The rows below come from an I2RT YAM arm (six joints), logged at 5 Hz.
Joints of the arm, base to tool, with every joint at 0 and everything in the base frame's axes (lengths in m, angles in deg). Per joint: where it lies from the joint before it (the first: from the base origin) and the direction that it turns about. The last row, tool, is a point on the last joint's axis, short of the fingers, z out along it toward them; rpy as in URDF.
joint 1: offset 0.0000 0.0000 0.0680 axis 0 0 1
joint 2: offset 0.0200 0.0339 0.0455 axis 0 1 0
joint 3: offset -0.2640 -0.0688 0.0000 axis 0 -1 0
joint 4: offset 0.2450 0.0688 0.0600 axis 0 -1 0
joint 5: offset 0.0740 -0.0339 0.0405 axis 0 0 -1
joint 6: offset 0.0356 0.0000 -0.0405 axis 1 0 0
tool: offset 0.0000 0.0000 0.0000 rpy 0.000 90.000 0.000
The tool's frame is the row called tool.
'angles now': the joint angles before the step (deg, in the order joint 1, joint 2, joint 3, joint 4, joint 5, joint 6). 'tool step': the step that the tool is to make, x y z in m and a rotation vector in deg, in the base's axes. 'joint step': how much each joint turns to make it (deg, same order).
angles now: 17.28 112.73 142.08 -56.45 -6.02 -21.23
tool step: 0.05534 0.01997 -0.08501 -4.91 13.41 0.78
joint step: 0.33 10.99 -0.06 -3.29 0.00 -0.81
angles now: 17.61 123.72 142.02 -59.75 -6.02 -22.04
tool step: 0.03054 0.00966 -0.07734 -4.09 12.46 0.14
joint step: 0.00 8.91 -0.12 -4.10 0.00 -0.19
